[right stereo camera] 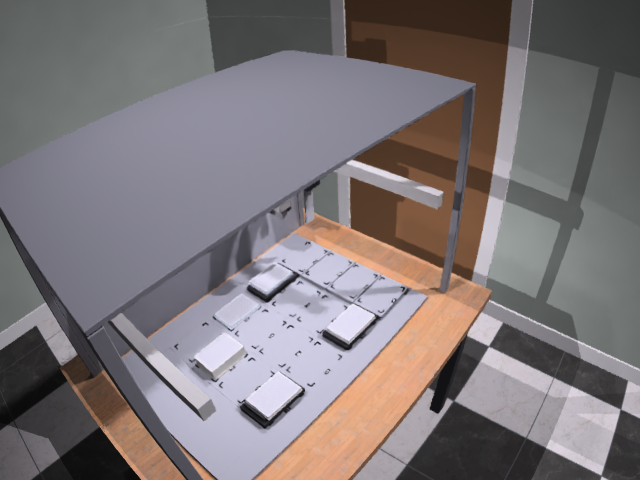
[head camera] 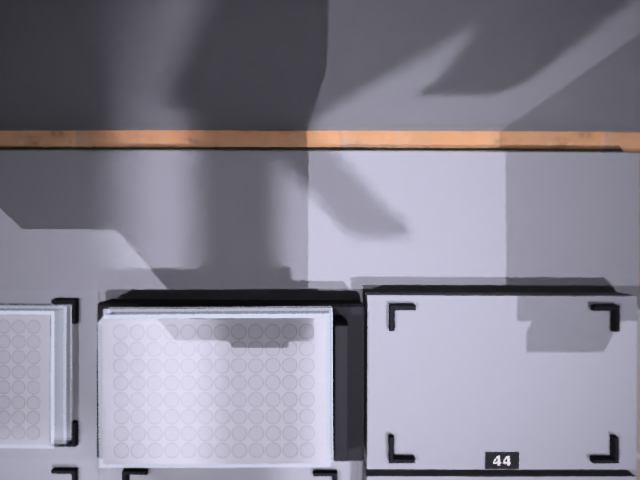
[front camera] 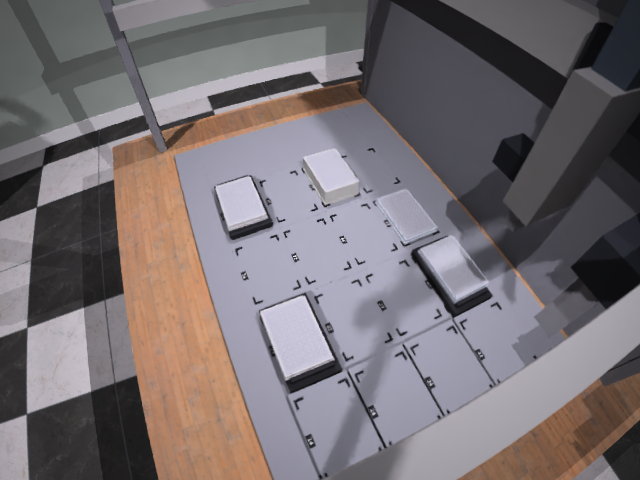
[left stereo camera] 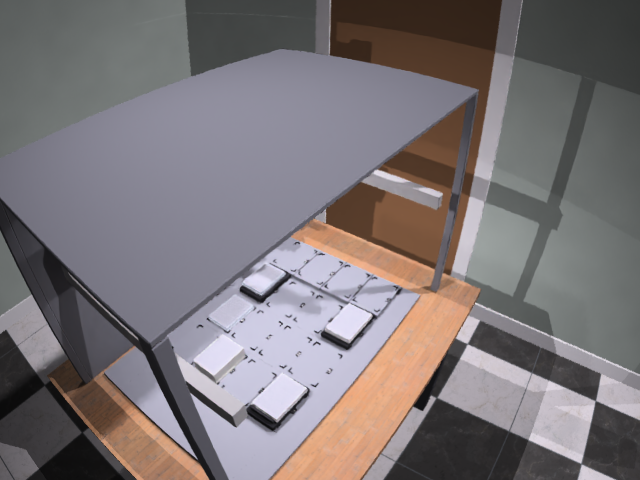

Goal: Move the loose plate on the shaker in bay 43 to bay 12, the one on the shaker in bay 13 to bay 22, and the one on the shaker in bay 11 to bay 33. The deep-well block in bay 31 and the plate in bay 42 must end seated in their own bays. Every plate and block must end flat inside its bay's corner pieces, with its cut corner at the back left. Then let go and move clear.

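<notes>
The bay 43 plate lies on its shaker, cut corner at the back left. The bay 13 plate and bay 11 plate lie on shakers. The tall deep-well block stands in bay 31. The bay 42 plate looks flat. Bay 12, bay 22 and bay 33 hold no plate. My gripper's jaws cannot be made out.
A pale upright column hangs at the right of the front view. Bay 44 lies right of the bay 43 shaker. Frame posts and a roof panel enclose the deck; the roof hides part of the back.
</notes>
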